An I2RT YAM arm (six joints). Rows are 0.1 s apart.
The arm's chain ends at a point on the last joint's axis. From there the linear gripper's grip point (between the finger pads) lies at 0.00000 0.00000 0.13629 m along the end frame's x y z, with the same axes.
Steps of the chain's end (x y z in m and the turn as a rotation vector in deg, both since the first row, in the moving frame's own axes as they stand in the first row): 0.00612 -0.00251 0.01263 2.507 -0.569 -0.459; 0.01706 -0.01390 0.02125 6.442 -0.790 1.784; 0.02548 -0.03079 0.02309 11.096 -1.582 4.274; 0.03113 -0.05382 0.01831 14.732 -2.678 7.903; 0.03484 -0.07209 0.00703 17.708 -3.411 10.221; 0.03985 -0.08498 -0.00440 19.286 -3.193 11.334; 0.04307 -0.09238 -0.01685 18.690 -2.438 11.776; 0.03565 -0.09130 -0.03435 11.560 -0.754 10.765; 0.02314 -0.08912 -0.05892 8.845 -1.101 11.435; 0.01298 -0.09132 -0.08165 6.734 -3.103 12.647; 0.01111 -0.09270 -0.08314 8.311 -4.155 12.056; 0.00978 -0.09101 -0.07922 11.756 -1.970 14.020
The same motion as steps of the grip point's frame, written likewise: 0.00474 -0.00847 0.01249 2.507 -0.569 -0.459; 0.01542 -0.02922 0.02038 6.442 -0.790 1.784; 0.02273 -0.05713 0.02049 11.096 -1.582 4.274; 0.02725 -0.08879 0.01369 14.732 -2.678 7.903; 0.03062 -0.11402 0.00035 17.708 -3.411 10.221; 0.03693 -0.13042 -0.01223 19.286 -3.193 11.334; 0.04193 -0.13632 -0.02413 18.690 -2.438 11.776; 0.03645 -0.11862 -0.03712 11.560 -0.754 10.765; 0.02264 -0.11020 -0.06056 8.845 -1.101 11.435; 0.00744 -0.10797 -0.08278 6.734 -3.103 12.647; 0.00341 -0.11327 -0.08492 8.311 -4.155 12.056; 0.00857 -0.11906 -0.08214 11.756 -1.970 14.020
